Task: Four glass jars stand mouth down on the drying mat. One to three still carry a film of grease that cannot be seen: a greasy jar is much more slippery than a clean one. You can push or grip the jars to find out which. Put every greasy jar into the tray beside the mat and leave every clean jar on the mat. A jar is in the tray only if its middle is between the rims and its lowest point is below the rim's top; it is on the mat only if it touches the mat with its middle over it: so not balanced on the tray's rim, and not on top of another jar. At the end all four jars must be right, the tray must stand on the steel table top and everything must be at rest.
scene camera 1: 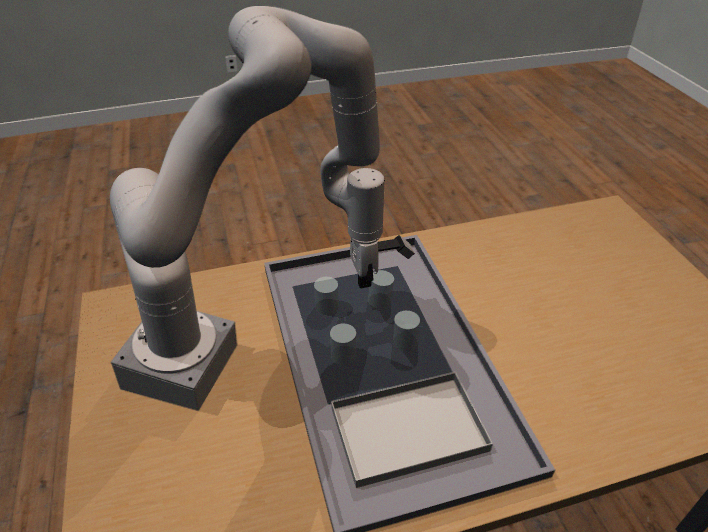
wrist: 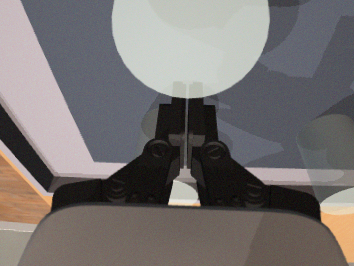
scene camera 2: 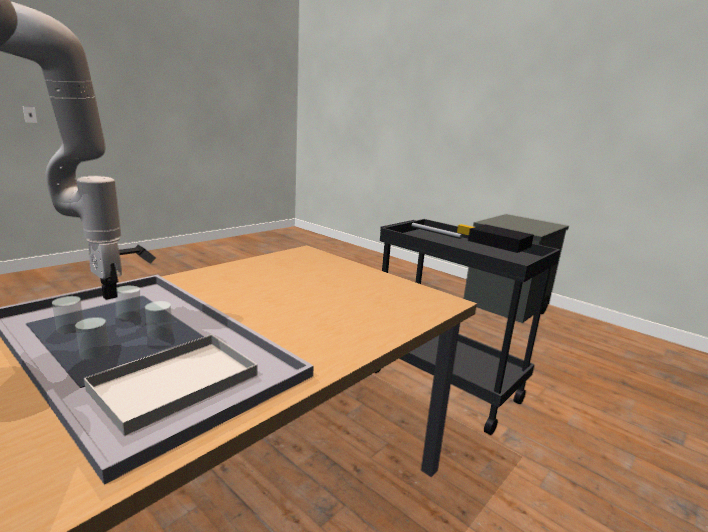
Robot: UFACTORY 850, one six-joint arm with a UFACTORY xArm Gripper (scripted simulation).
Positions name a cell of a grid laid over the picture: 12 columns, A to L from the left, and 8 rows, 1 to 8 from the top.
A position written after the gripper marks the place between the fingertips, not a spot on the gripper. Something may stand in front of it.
gripper: scene camera 1 G5; wrist G4; scene camera 2 B5
pale tray: scene camera 1 G7; scene camera 2 D6; not seen in the wrist view (out of frame)
